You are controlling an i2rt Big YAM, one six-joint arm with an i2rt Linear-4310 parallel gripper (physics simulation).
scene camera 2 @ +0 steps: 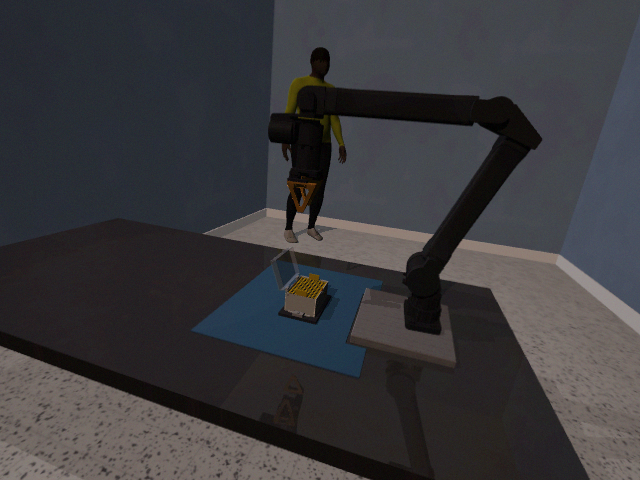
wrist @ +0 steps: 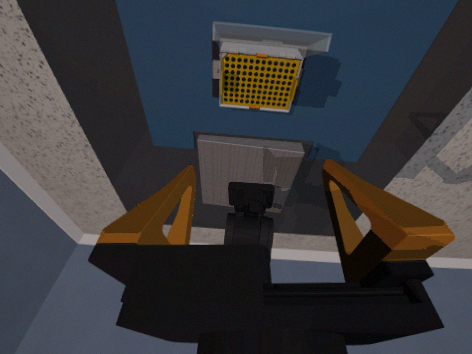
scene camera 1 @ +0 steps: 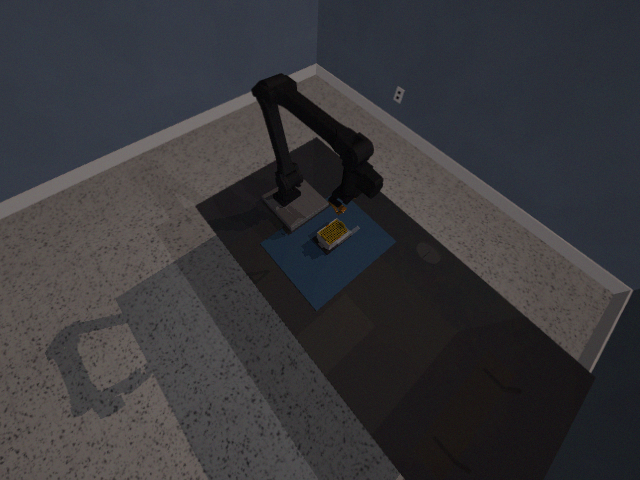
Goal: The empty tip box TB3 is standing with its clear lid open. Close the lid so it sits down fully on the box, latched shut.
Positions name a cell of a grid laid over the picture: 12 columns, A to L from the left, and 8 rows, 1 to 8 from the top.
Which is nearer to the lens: the clear lid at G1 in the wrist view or the yellow perforated rack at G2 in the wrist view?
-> The clear lid.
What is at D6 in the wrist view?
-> My gripper.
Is my gripper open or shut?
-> Open.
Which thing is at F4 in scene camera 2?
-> My gripper.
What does the yellow perforated rack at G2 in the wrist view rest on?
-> A tip box TB3.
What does my gripper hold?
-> Nothing.
